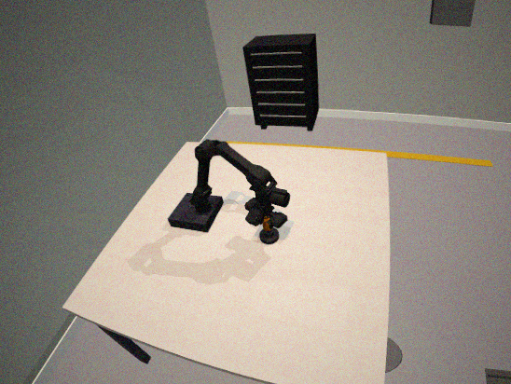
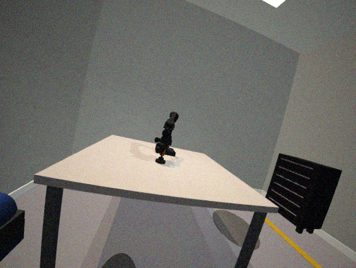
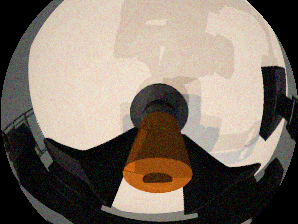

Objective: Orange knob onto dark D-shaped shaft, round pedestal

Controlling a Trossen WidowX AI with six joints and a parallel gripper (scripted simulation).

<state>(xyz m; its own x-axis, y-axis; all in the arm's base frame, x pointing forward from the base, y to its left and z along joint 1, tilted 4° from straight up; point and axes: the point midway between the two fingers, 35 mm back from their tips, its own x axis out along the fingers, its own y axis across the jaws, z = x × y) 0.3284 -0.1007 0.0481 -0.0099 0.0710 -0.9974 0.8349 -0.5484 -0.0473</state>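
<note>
The orange knob is 20 mm above my gripper tip. The rest, counted from my gripper tip: round pedestal: 40 mm below.
</note>
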